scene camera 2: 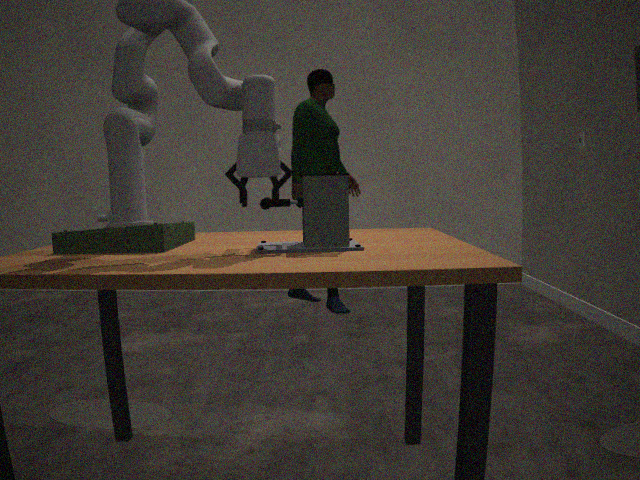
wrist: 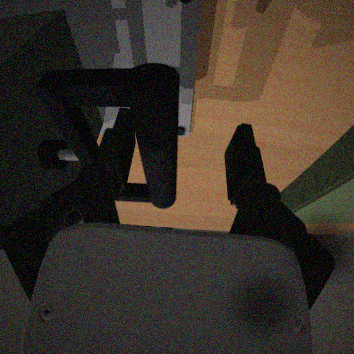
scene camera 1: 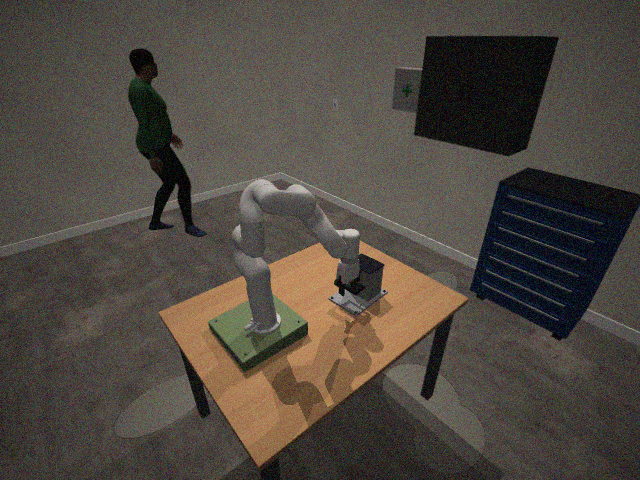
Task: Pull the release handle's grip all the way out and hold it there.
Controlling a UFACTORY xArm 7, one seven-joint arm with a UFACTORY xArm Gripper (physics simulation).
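Note:
The release handle (scene camera 1: 356, 285) (scene camera 2: 281, 202) (wrist: 162, 140) is a black loop on a short silver rod (wrist: 68, 155), at the side of a grey box housing (scene camera 1: 373, 279) (scene camera 2: 325, 211) that faces the arm's base. Its grip bar is the loop's outer side. My gripper (scene camera 1: 348, 287) (scene camera 2: 259, 200) (wrist: 183, 131) is open, pointing down at the handle. In the wrist view the left finger reaches into the loop, on the housing side of the grip bar; the right finger stands outside, with a gap to the bar. Whether the left finger touches the loop is too dark to tell.
The housing stands on a grey base plate (scene camera 1: 338, 303) (scene camera 2: 289, 248) on the wooden table (scene camera 1: 413, 299) (scene camera 2: 413, 258). The arm stands on a green block (scene camera 1: 232, 330) (scene camera 2: 108, 240). A person (scene camera 1: 149, 118) (scene camera 2: 315, 139) stands beyond the table. A blue drawer cabinet (scene camera 1: 547, 258) is by the wall.

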